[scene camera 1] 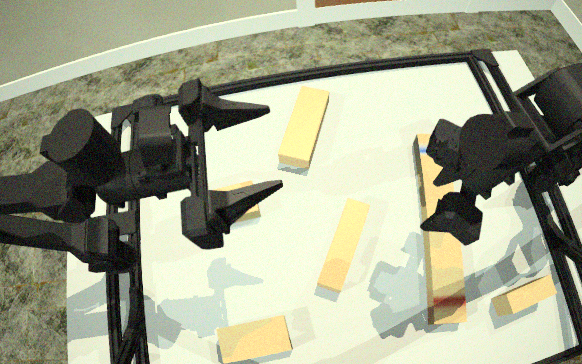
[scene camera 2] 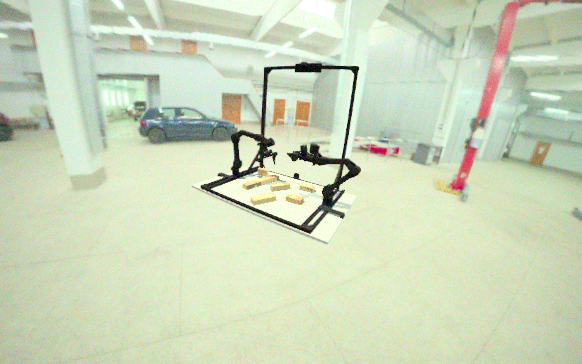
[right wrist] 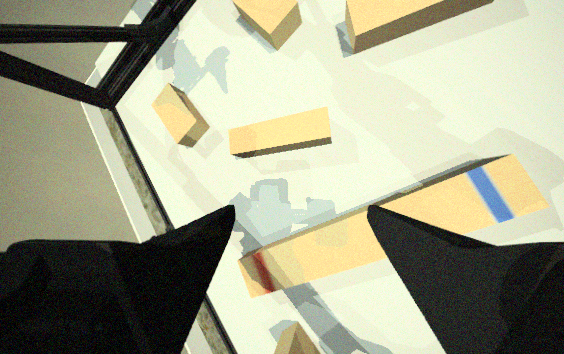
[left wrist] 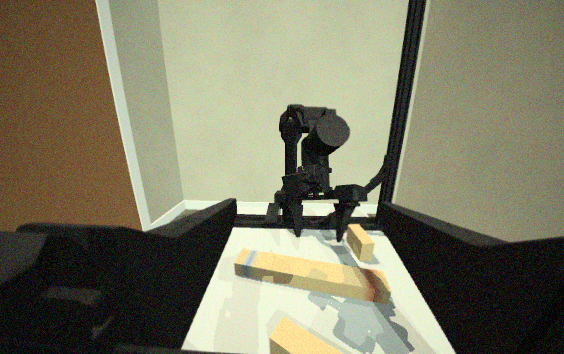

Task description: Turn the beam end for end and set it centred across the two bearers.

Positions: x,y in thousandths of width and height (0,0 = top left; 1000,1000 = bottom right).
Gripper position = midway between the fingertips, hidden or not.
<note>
The left gripper (scene camera 1: 473,394) is open and holds nothing. The right gripper (scene camera 1: 736,565) is open, with nothing in its grasp. Also in view: a beam (scene camera 1: 767,834).
The beam shows as well in the right wrist view (right wrist: 875,538) and in the left wrist view (left wrist: 648,804). The left gripper shows as well in the left wrist view (left wrist: 545,583). The right gripper also shows in the right wrist view (right wrist: 533,597) and in the left wrist view (left wrist: 561,677).
</note>
